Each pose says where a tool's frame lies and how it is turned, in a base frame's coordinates. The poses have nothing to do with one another.
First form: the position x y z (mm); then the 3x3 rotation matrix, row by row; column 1 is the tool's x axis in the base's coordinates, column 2 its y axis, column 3 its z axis. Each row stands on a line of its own.
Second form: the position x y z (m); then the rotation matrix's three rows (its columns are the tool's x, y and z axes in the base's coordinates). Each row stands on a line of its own. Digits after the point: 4 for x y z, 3 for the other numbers.
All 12 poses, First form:
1:
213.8 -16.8 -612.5
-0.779 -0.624 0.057
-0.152 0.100 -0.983
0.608 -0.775 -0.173
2:
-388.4 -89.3 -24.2
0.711 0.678 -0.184
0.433 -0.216 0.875
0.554 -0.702 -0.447
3:
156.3 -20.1 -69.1
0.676 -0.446 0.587
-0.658 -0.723 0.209
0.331 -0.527 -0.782
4:
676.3 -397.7 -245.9
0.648 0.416 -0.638
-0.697 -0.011 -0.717
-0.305 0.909 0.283
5:
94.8 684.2 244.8
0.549 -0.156 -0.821
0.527 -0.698 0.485
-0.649 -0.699 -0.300
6:
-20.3 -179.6 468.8
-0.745 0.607 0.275
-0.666 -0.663 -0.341
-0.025 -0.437 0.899
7:
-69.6 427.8 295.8
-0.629 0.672 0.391
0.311 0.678 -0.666
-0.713 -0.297 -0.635
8:
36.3 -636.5 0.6
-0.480 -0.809 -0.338
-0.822 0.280 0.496
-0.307 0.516 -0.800
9:
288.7 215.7 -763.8
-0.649 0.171 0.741
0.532 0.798 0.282
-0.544 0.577 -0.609
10:
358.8 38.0 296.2
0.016 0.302 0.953
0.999 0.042 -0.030
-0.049 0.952 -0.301
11:
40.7 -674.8 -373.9
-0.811 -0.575 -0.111
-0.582 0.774 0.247
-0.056 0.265 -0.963
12:
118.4 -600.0 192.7
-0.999 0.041 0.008
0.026 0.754 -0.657
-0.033 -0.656 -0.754
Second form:
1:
0.2138 -0.0168 -0.6125
-0.779 -0.624 0.057
-0.152 0.100 -0.983
0.608 -0.775 -0.173

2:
-0.3884 -0.0893 -0.0242
0.711 0.678 -0.184
0.433 -0.216 0.875
0.554 -0.702 -0.447

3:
0.1563 -0.0201 -0.0691
0.676 -0.446 0.587
-0.658 -0.723 0.209
0.331 -0.527 -0.782

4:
0.6763 -0.3977 -0.2459
0.648 0.416 -0.638
-0.697 -0.011 -0.717
-0.305 0.909 0.283

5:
0.0948 0.6842 0.2448
0.549 -0.156 -0.821
0.527 -0.698 0.485
-0.649 -0.699 -0.300

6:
-0.0203 -0.1796 0.4688
-0.745 0.607 0.275
-0.666 -0.663 -0.341
-0.025 -0.437 0.899

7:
-0.0696 0.4278 0.2958
-0.629 0.672 0.391
0.311 0.678 -0.666
-0.713 -0.297 -0.635

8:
0.0363 -0.6365 0.0006
-0.480 -0.809 -0.338
-0.822 0.280 0.496
-0.307 0.516 -0.800

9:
0.2887 0.2157 -0.7638
-0.649 0.171 0.741
0.532 0.798 0.282
-0.544 0.577 -0.609

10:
0.3588 0.0380 0.2962
0.016 0.302 0.953
0.999 0.042 -0.030
-0.049 0.952 -0.301

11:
0.0407 -0.6748 -0.3739
-0.811 -0.575 -0.111
-0.582 0.774 0.247
-0.056 0.265 -0.963

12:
0.1184 -0.6000 0.1927
-0.999 0.041 0.008
0.026 0.754 -0.657
-0.033 -0.656 -0.754

